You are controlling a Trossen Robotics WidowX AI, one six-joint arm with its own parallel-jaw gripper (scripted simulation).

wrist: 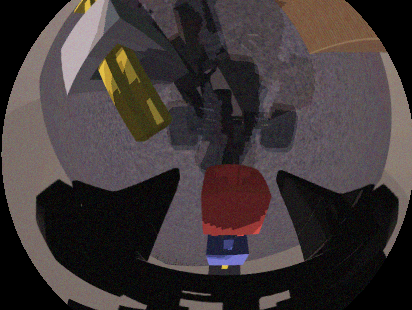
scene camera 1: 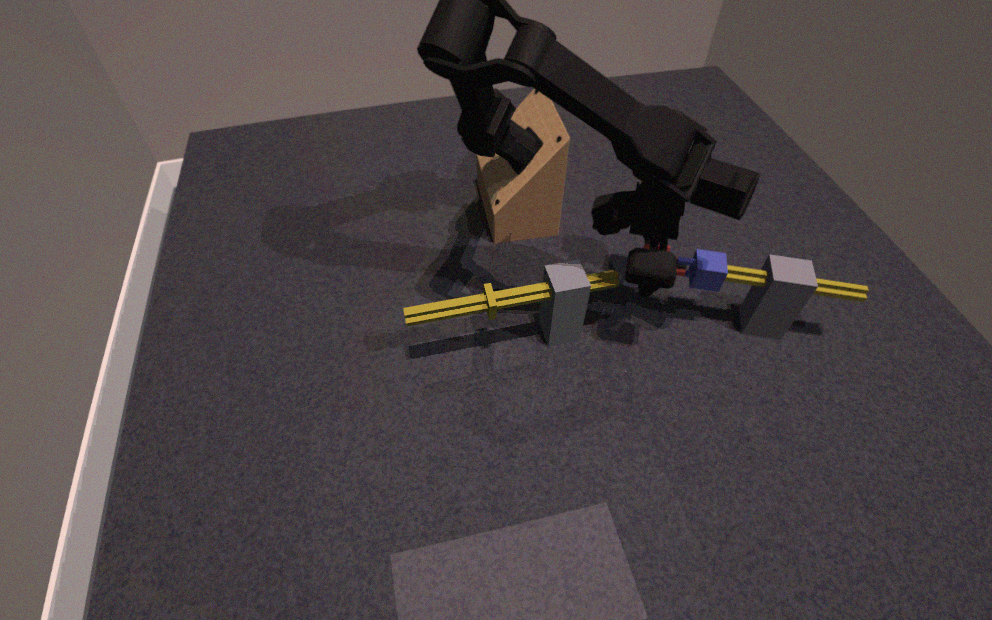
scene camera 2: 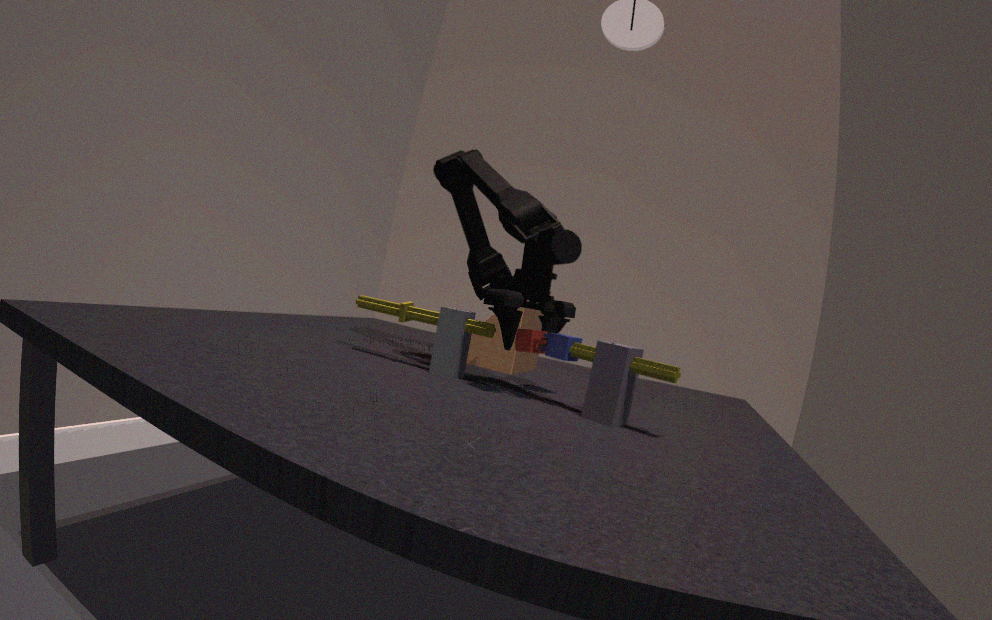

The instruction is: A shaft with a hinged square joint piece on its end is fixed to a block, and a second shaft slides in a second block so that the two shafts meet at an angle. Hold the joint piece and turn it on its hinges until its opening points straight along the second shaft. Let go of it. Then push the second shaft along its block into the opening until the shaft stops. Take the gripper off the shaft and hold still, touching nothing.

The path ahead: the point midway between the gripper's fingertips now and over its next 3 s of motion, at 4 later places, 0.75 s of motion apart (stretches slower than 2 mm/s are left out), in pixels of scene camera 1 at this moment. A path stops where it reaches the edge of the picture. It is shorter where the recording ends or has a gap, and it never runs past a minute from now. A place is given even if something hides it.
My gripper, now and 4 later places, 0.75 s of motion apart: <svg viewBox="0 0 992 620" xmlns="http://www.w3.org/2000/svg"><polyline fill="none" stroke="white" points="646,273 642,281 642,285 642,290 653,271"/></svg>
